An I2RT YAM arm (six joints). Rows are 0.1 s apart.
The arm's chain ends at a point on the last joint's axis. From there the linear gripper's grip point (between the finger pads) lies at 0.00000 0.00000 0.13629 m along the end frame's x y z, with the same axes.
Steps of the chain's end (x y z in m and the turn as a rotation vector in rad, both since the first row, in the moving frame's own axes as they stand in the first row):
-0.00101 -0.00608 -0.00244 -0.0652 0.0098 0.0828
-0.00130 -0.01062 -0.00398 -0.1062 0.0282 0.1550
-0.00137 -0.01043 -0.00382 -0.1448 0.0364 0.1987
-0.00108 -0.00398 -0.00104 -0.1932 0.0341 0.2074
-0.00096 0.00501 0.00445 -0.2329 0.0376 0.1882
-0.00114 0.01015 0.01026 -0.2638 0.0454 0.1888
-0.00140 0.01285 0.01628 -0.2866 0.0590 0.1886
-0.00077 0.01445 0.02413 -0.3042 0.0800 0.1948
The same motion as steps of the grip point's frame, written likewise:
-0.00004 0.00284 -0.00274 -0.0652 0.0098 0.0828
0.00140 0.00406 -0.00480 -0.1062 0.0282 0.1550
0.00159 0.00959 -0.00533 -0.1448 0.0364 0.1987
0.00079 0.02247 -0.00365 -0.1932 0.0341 0.2074
0.00112 0.03675 0.00069 -0.2329 0.0376 0.1882
0.00157 0.04604 0.00542 -0.2638 0.0454 0.1888
0.00283 0.05188 0.01050 -0.2866 0.0590 0.1886
0.00589 0.05602 0.01746 -0.3042 0.0800 0.1948

